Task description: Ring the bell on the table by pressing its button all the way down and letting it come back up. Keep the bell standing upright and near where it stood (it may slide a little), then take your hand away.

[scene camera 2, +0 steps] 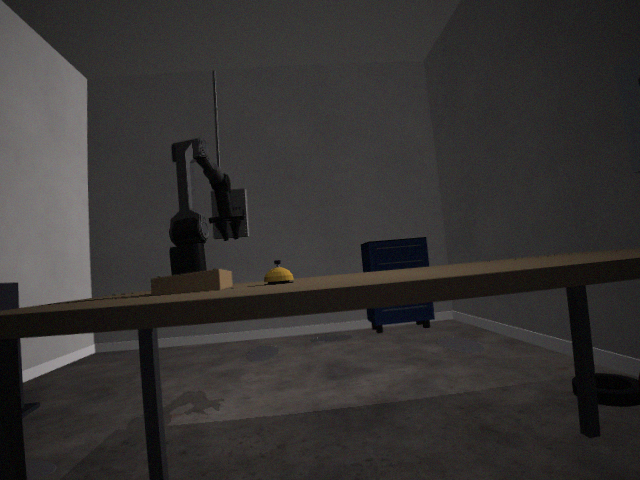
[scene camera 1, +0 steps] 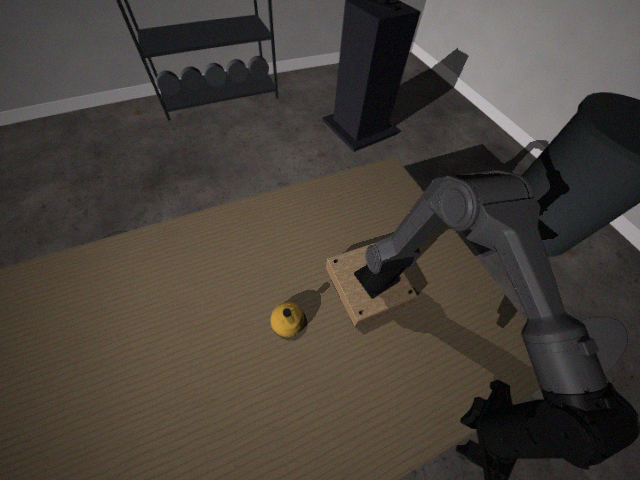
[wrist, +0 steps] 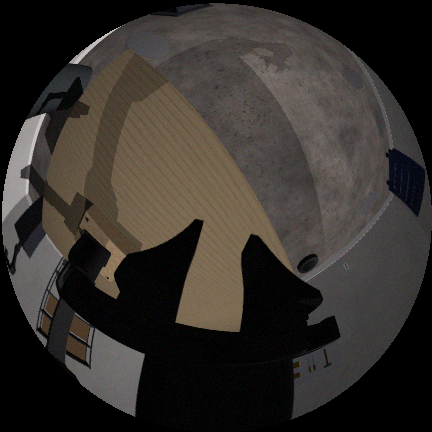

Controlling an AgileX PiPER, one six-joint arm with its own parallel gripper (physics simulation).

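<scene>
The yellow dome bell [scene camera 1: 292, 325] [scene camera 2: 279, 275] stands upright on the wooden table [scene camera 1: 155, 335] [scene camera 2: 361, 295] [wrist: 165, 165]. Its small dark button [scene camera 1: 286, 312] [scene camera 2: 277, 261] stands up on top of the dome, raised. The bell does not show in the wrist view. My black gripper [scene camera 1: 461, 435] [scene camera 2: 231, 238] [wrist: 223, 237] is open, its two fingers apart with nothing between them. It hangs well above table height, pointing down, near the table's edge at the lower right of scene camera 1, away from the bell and not touching it.
A wooden block [scene camera 1: 351, 289] [scene camera 2: 186, 284] under my arm's base sits beside the bell. A dark green bin [scene camera 1: 584, 175], a dark pedestal [scene camera 1: 356, 67] and a shelf rack [scene camera 1: 206, 35] stand beyond the table. A blue cabinet [scene camera 2: 395, 255] [wrist: 406, 175] stands farther off.
</scene>
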